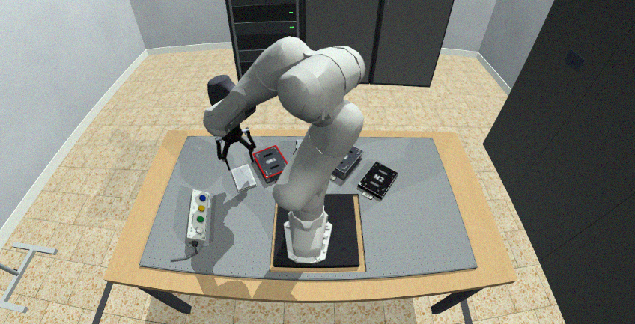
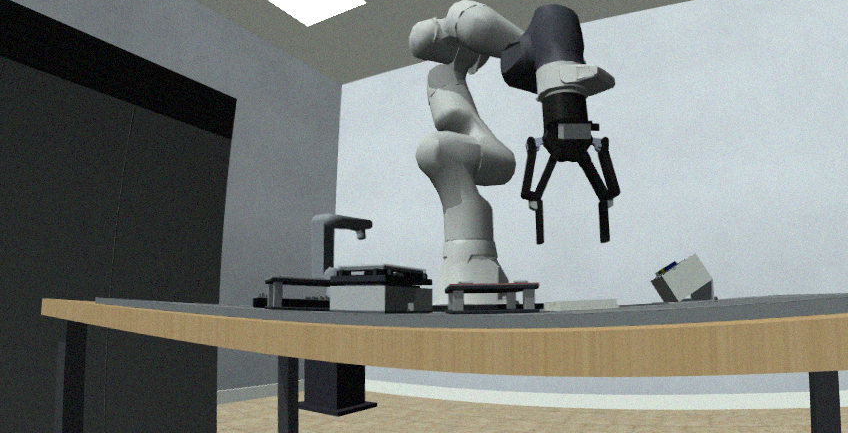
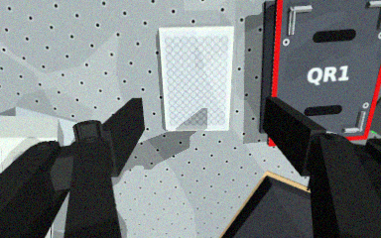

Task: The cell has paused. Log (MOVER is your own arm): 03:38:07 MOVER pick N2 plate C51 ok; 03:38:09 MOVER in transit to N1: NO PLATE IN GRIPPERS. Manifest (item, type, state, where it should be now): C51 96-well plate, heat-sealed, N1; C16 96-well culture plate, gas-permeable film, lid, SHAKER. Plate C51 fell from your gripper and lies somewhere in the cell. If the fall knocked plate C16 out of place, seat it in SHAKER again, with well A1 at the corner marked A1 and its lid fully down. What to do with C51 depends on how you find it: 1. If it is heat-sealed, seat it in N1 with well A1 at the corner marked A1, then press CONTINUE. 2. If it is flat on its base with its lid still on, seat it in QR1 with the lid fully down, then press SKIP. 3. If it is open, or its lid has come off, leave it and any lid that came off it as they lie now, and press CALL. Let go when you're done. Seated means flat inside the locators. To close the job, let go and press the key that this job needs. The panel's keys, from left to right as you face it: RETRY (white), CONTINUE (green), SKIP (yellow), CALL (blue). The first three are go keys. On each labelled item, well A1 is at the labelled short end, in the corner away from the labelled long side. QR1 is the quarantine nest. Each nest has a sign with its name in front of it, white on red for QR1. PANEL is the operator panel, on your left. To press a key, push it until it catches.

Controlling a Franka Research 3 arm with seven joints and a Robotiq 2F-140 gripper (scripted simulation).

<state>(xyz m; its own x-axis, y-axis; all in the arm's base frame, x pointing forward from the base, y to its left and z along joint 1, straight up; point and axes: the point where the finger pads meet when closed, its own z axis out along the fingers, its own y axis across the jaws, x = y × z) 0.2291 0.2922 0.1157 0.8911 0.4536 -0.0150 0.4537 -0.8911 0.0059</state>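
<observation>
Right now my hand is 10 mm to the right of the 96-well plate and 120 mm above it. Round my hand: QR1 nest 80 mm ahead, 110 mm to the right, 90 mm below; then A1 mark 80 mm ahead, 350 mm to the right, 70 mm below; then blue key 160 mm behind, 140 mm to the left, 60 mm below.
</observation>
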